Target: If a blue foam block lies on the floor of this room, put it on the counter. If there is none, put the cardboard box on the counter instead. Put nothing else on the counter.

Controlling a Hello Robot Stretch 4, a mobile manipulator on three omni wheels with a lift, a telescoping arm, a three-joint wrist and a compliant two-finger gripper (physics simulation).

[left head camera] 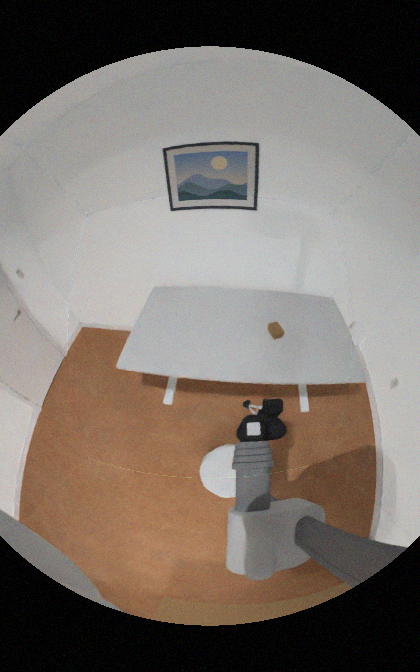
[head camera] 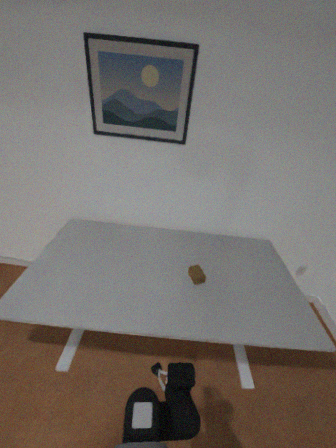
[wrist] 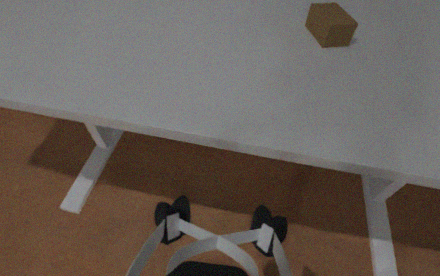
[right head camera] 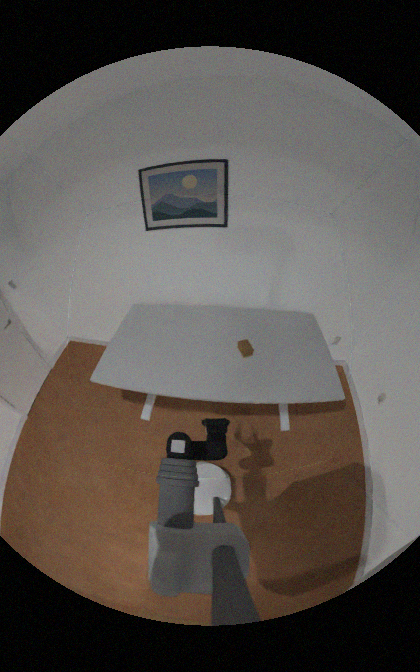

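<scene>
A small brown box (head camera: pixel 197 274) (left head camera: pixel 275 330) (right head camera: pixel 245 348) (wrist: pixel 331 26), cardboard-coloured, lies on a white table top (head camera: pixel 125 280) (left head camera: pixel 200 330) (right head camera: pixel 175 350) (wrist: pixel 150 65), right of its middle. My gripper (wrist: pixel 221 215) is open and empty, its two dark fingertips wide apart over the floor in front of the table's front edge. In the head view my gripper (head camera: pixel 170 372) is partly hidden by its own wrist. No blue foam block shows on the visible floor; part of the floor under the table is hidden. I cannot tell whether this table is the counter.
The table's white feet (head camera: pixel 70 350) (head camera: pixel 244 367) (wrist: pixel 86 177) reach forward on the brown floor (left head camera: pixel 125 450). A framed mountain picture (head camera: pixel 140 90) (left head camera: pixel 212 175) (right head camera: pixel 184 195) hangs on the wall behind. A round white disc (left head camera: pixel 215 471) (right head camera: pixel 212 487) shows below my arm. Walls stand at both sides.
</scene>
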